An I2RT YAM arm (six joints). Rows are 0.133 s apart.
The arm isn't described. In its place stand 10 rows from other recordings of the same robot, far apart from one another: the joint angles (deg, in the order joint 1, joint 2, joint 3, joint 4, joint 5, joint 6), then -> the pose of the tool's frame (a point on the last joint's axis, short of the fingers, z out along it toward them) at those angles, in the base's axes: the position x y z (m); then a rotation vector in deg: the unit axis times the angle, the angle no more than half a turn.
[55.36 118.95 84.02 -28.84 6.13 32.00] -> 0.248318 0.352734 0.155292 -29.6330 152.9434 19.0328
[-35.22 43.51 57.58 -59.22 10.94 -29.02] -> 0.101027 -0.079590 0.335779 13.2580 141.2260 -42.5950
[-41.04 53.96 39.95 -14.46 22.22 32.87] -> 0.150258 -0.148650 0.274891 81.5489 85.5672 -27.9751
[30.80 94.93 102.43 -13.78 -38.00 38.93] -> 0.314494 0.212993 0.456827 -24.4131 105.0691 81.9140
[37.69 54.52 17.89 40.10 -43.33 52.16] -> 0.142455 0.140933 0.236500 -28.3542 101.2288 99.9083
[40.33 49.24 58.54 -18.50 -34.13 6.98] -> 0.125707 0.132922 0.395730 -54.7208 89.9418 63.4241
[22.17 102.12 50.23 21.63 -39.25 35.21] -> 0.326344 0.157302 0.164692 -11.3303 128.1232 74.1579
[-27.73 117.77 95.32 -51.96 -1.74 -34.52] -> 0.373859 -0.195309 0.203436 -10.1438 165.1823 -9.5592
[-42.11 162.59 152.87 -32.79 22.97 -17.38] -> 0.437453 -0.414135 0.138115 42.1347 133.8580 -55.1645
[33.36 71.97 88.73 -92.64 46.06 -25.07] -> 0.164152 0.077383 0.396917 -66.8122 135.7723 -62.7157
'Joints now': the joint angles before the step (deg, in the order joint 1, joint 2, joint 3, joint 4, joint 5, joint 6). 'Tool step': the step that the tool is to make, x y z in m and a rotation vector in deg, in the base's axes. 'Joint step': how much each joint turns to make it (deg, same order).
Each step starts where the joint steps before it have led.
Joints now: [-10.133, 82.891, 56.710, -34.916, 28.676, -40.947]
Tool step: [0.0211, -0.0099, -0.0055, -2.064, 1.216, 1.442]
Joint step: [-1.050, 5.097, 3.119, 2.985, 0.740, -3.749]
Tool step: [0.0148, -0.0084, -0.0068, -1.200, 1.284, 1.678]
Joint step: [-0.959, 3.785, 2.034, 2.425, -0.089, -3.443]
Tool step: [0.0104, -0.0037, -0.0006, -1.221, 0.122, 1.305]
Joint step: [-0.221, 2.069, 1.745, 1.558, 0.252, -2.225]
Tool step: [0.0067, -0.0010, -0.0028, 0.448, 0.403, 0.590]
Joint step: [0.022, 1.670, 1.265, 0.083, -0.597, -0.342]
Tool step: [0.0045, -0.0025, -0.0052, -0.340, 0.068, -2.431]
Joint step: [-0.112, 1.743, 0.854, -0.139, 1.491, 2.084]
